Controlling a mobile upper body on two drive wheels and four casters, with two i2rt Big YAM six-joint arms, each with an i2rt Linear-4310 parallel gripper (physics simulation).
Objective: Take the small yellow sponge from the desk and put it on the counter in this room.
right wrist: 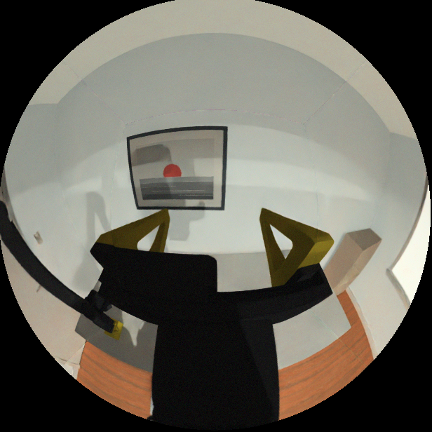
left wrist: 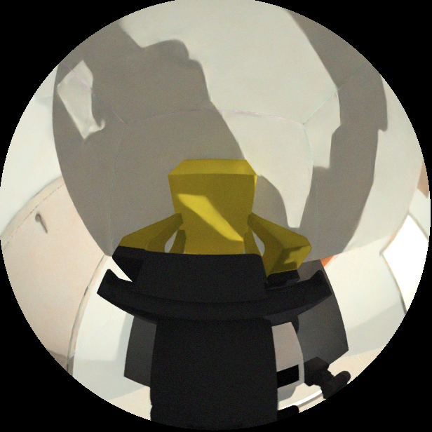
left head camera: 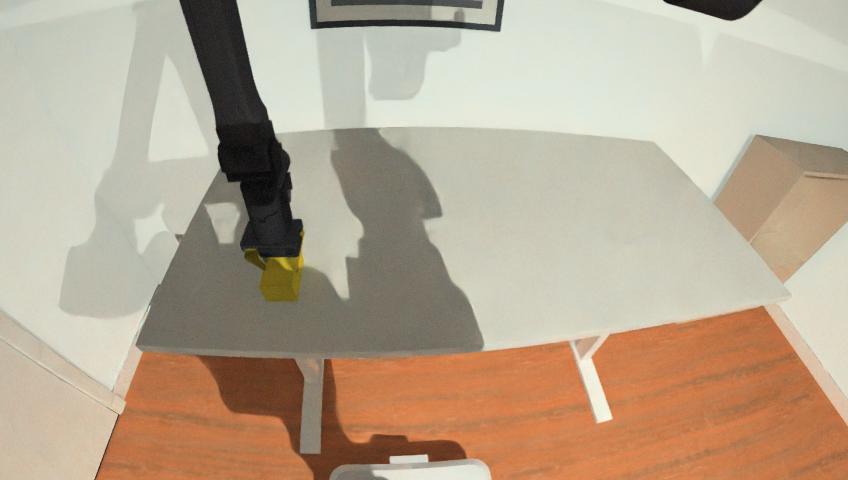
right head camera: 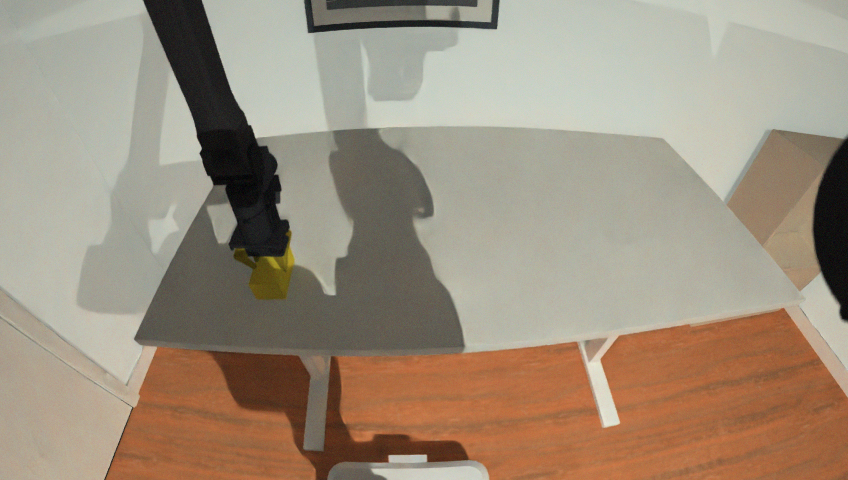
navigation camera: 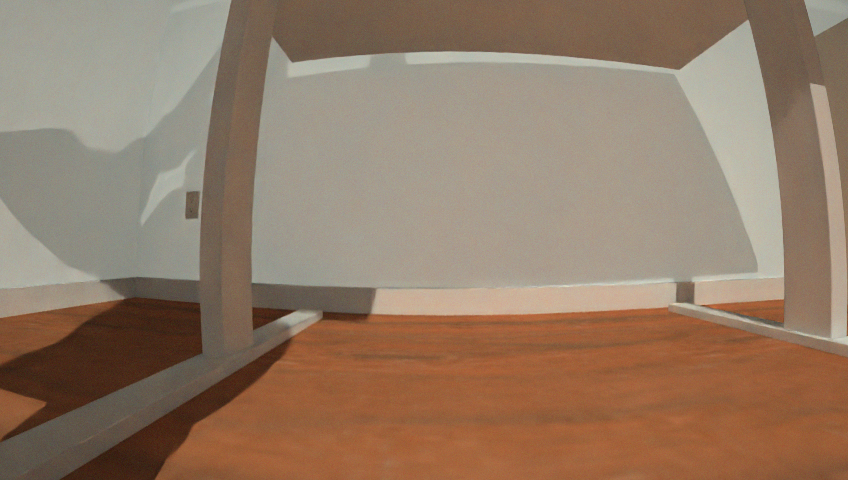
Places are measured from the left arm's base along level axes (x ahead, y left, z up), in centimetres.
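Where they show: left gripper, fingertip midpoint: (left head camera: 282,271) (right head camera: 272,270).
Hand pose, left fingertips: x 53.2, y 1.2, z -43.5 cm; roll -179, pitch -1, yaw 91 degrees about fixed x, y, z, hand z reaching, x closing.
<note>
After its pixels a point has its place.
The small yellow sponge (left head camera: 280,287) @(x 48.0, y 0.2, z -41.8 cm) (right head camera: 268,286) @(x 48.0, y 0.3, z -42.0 cm) (left wrist: 214,192) is a block at the left part of the grey desk (left head camera: 565,237) @(x 63.3, y -58.3, z -46.0 cm) (right head camera: 565,237) @(x 63.3, y -59.7, z -46.0 cm). My left gripper (left head camera: 279,265) @(x 53.2, y 1.2, z -43.5 cm) (right head camera: 267,263) @(x 53.2, y 1.2, z -43.5 cm) (left wrist: 214,213) is shut on it, one yellow finger against each side. The sponge is at desk level; whether its underside touches the top cannot be told. My right gripper (right wrist: 214,213) is open and empty, raised, and faces the wall. The counter does not show in these views.
A brown open box-like unit (left head camera: 758,190) @(x 98.4, y -177.2, z -53.8 cm) (right wrist: 350,260) stands beyond the desk's right end. A white rounded chair edge (left head camera: 410,471) @(x 29.0, y -22.7, z -115.0 cm) (right head camera: 408,471) @(x 28.8, y -22.8, z -115.0 cm) shows in front of the desk. Desk legs (navigation camera: 229,178) @(x 72.4, y 13.9, z -106.4 cm) (navigation camera: 794,178) @(x 78.7, y -105.4, z -103.7 cm) stand left and right ahead of the base. Walls stand behind and at both sides.
</note>
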